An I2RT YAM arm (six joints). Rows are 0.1 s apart.
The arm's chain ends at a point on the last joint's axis. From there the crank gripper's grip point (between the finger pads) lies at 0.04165 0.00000 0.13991 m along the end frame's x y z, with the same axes.
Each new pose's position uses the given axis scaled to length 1; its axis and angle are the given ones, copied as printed.
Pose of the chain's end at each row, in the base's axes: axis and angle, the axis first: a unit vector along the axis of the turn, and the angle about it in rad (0 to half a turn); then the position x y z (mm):
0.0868, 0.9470, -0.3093, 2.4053, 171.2, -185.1, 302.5
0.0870, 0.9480, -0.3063, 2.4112, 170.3, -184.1, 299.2
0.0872, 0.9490, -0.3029, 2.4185, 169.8, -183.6, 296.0
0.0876, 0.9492, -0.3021, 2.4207, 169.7, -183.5, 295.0
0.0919, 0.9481, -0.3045, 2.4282, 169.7, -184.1, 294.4
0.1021, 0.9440, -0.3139, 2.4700, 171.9, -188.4, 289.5
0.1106, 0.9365, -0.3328, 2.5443, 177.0, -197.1, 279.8
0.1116, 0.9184, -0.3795, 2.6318, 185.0, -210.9, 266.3
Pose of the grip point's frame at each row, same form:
0.0868, 0.9470, -0.3093, 2.4053, 223.3, -267.3, 193.7
0.0870, 0.9480, -0.3063, 2.4112, 221.8, -265.6, 189.6
0.0872, 0.9490, -0.3029, 2.4185, 220.5, -264.4, 185.5
0.0876, 0.9492, -0.3021, 2.4207, 220.1, -264.1, 184.2
0.0919, 0.9481, -0.3045, 2.4282, 218.8, -265.4, 183.5
0.1021, 0.9440, -0.3139, 2.4700, 214.3, -272.2, 177.7
0.1106, 0.9365, -0.3328, 2.5443, 207.8, -285.4, 167.7
0.1116, 0.9184, -0.3795, 2.6318, 201.2, -309.6, 159.9

